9 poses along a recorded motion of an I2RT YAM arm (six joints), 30 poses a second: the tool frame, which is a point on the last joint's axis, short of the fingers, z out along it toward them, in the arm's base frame.
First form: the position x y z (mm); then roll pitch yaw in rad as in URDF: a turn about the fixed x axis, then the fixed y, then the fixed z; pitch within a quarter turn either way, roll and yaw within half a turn.
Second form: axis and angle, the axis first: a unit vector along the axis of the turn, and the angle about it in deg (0 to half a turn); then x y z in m. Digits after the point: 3 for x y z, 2 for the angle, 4 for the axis.
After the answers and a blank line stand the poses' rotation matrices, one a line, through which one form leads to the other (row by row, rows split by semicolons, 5 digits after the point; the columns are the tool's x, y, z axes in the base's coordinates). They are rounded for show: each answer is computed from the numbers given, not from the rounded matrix.
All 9 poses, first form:
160, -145, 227, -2.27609, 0.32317, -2.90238
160, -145, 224, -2.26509, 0.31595, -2.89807
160, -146, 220, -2.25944, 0.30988, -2.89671
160, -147, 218, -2.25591, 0.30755, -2.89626
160, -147, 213, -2.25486, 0.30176, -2.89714
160, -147, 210, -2.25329, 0.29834, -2.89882
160, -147, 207, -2.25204, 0.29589, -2.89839
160, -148, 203, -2.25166, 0.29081, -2.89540
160, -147, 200, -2.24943, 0.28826, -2.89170
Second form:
-0.0407, 0.9151, -0.4012, 157.58, 0.160, -0.145, 0.227
-0.0432, 0.9127, -0.4062, 157.83, 0.160, -0.145, 0.224
-0.0445, 0.9114, -0.4090, 158.09, 0.160, -0.146, 0.220
-0.0449, 0.9106, -0.4108, 158.19, 0.160, -0.147, 0.218
-0.0457, 0.9102, -0.4116, 158.51, 0.160, -0.147, 0.213
-0.0455, 0.9098, -0.4126, 158.72, 0.160, -0.147, 0.210
-0.0461, 0.9094, -0.4133, 158.83, 0.160, -0.147, 0.207
-0.0486, 0.9092, -0.4135, 159.02, 0.160, -0.148, 0.203
-0.0506, 0.9087, -0.4144, 159.05, 0.160, -0.147, 0.200

-0.92123 0.08133 0.38042; -0.22467 0.68709 -0.69096; -0.31757 -0.72201 -0.61470
-0.92246 0.07746 0.37825; -0.22919 0.67854 -0.69789; -0.31072 -0.73047 -0.60817
-0.92396 0.07436 0.37520; -0.23089 0.67361 -0.70209; -0.30494 -0.73533 -0.60522
-0.92454 0.07371 0.37389; -0.23148 0.67075 -0.70464; -0.30272 -0.73801 -0.60307
-0.92643 0.07054 0.36980; -0.23109 0.66891 -0.70651; -0.29720 -0.73999 -0.60339
-0.92780 0.06978 0.36650; -0.22978 0.66707 -0.70868; -0.29393 -0.74172 -0.60287
-0.92839 0.06819 0.36529; -0.23035 0.66577 -0.70971; -0.29159 -0.74303 -0.60239
-0.92913 0.06267 0.36442; -0.23348 0.66478 -0.70961; -0.28673 -0.74440 -0.60303
-0.92896 0.05918 0.36542; -0.23710 0.66296 -0.71012; -0.28428 -0.74631 -0.60183

